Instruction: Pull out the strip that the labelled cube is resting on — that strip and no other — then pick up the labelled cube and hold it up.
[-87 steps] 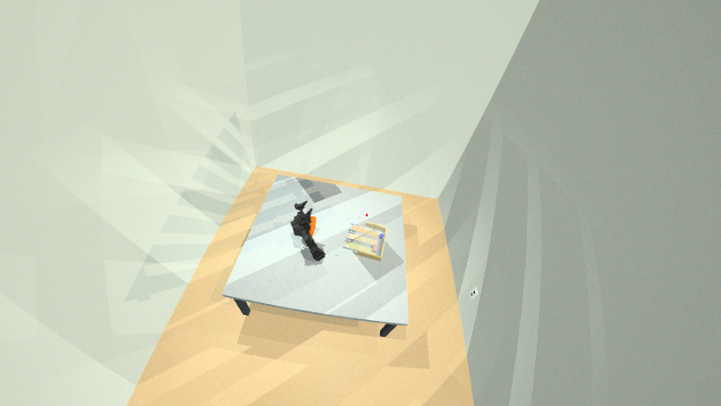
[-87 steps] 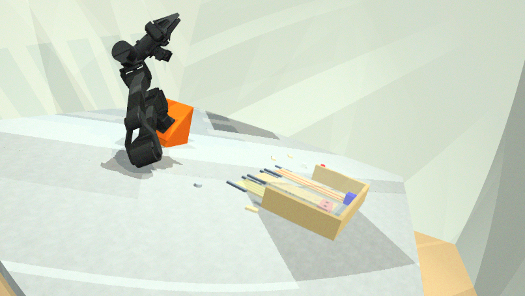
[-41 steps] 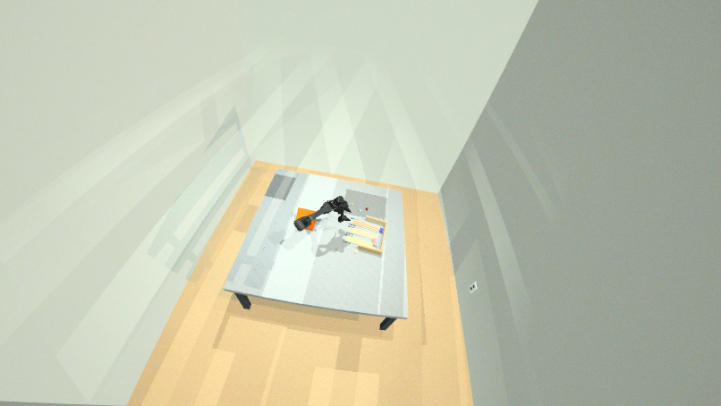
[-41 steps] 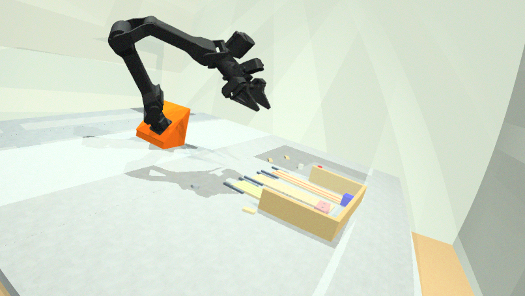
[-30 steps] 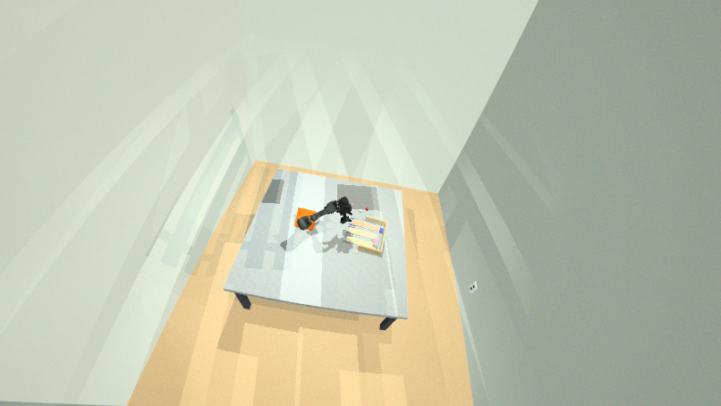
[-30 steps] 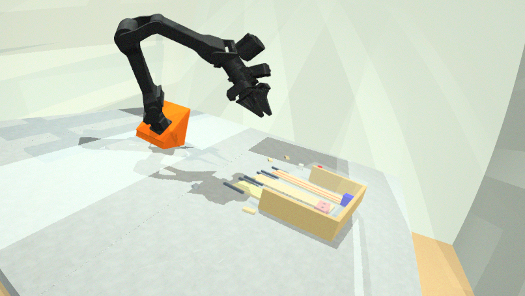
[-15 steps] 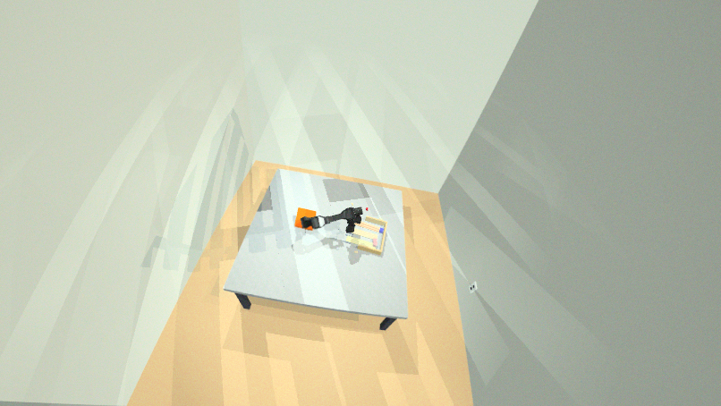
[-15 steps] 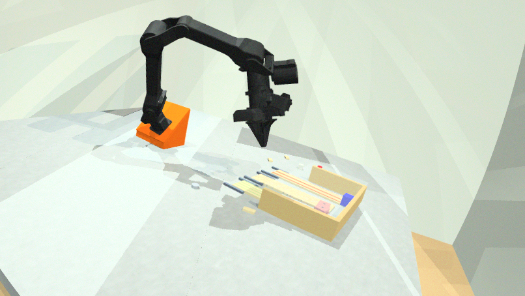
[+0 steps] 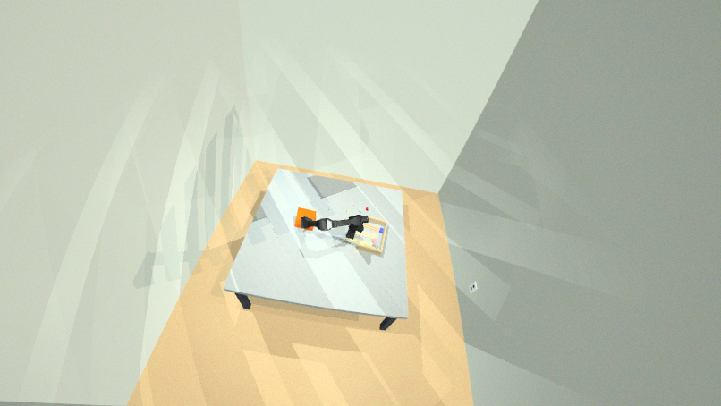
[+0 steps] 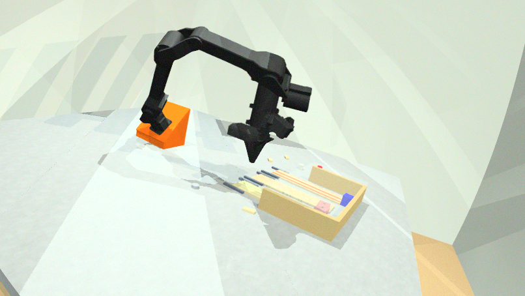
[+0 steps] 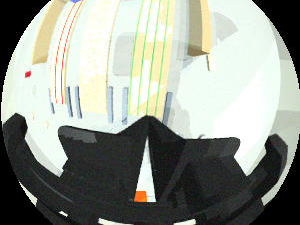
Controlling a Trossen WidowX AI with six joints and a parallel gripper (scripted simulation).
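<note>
My gripper tip is now 100 mm short of the strip and 70 mm above it. The rest, counted from my gripper tip: grey disc: 120 mm to the right, 70 mm below, 70 mm behind; then tan block: 100 mm to the right, 80 mm ahead, 70 mm below.
</note>
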